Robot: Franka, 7 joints.
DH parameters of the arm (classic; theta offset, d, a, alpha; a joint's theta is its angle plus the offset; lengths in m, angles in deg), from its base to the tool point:
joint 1: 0 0.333 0 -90
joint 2: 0 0 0 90
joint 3: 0 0.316 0.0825 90
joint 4: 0 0 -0.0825 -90
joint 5: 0 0.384 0 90
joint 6: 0 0 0.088 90
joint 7: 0 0.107 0 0
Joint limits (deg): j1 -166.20..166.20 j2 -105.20..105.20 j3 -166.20..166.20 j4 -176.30..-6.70 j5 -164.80..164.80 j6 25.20..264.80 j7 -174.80..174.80
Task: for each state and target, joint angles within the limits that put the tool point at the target. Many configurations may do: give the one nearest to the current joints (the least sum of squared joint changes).
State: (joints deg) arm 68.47 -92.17 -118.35 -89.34 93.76 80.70 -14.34
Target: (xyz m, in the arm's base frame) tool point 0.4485 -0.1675 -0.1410
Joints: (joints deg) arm 97.81 -105.20 -143.13 -97.45 94.58 95.08 -14.34
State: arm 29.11 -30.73 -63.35 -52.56 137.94 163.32 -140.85
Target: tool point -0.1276 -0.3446 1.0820
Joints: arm 16.47 -30.11 -52.29 -35.77 138.57 161.93 -140.85
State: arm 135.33 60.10 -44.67 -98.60 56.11 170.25 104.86
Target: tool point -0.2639 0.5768 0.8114
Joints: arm 153.28 20.73 -45.18 -68.44 53.04 180.58 104.86
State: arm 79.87 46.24 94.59 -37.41 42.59 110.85 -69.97
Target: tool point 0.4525 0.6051 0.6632
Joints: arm 43.38 70.48 93.69 -8.67 43.22 105.90 -69.97
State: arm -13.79 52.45 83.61 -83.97 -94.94 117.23 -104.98
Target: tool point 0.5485 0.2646 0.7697
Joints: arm -40.32 45.02 109.88 -80.68 -93.54 113.46 -104.98
